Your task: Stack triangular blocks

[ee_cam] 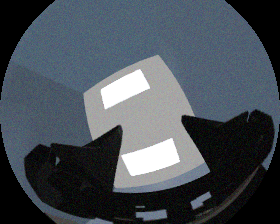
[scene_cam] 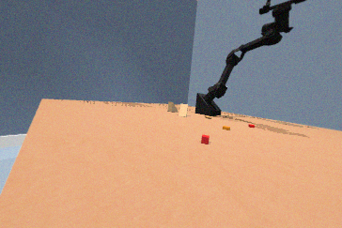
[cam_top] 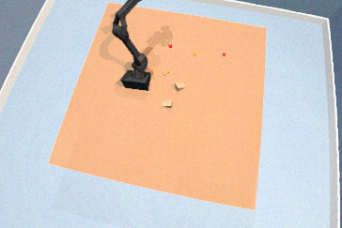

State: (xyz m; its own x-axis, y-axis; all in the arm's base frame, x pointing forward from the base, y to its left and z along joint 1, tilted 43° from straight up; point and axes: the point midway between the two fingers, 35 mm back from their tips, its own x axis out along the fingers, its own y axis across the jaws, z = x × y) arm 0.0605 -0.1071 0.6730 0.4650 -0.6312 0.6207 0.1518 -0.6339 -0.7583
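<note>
The pale triangular block is 680 mm below my gripper tip, 380 mm to the right of it and 170 mm ahead of it. Also, from my gripper tip: red cube (690 mm below, 480 mm ahead, 90 mm to the right); tan piece (690 mm below, 280 mm to the right, 80 mm ahead); orange piece (690 mm below, 270 mm ahead, 110 mm to the right).
</note>
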